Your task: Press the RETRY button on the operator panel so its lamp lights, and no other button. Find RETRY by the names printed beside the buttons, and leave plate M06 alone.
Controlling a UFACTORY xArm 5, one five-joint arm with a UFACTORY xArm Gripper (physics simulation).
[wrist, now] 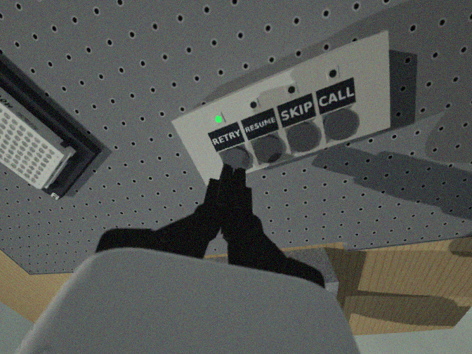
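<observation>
The pale operator panel [192, 137] lies tilted across the middle right of the wrist view. Its labels read RETRY, RESUME, SKIP and CALL, each with a round grey button below. The RETRY button [237, 156] is at the left end, and its lamp [218, 119] glows green. The RESUME lamp [253, 105], SKIP lamp [291, 90] and CALL lamp [333, 73] are dark. My gripper [229, 180] is shut and empty. Its fingertips overlap the lower edge of the RETRY button in the view; whether they touch it I cannot tell.
A white perforated plate [25, 145] sits in a dark holder [92, 159] at the left; its marking is partly cut off. A grey pegboard surface [150, 200] lies under the panel. Wood [400, 265] and part of a grey block [312, 262] show beyond its edge at the lower right.
</observation>
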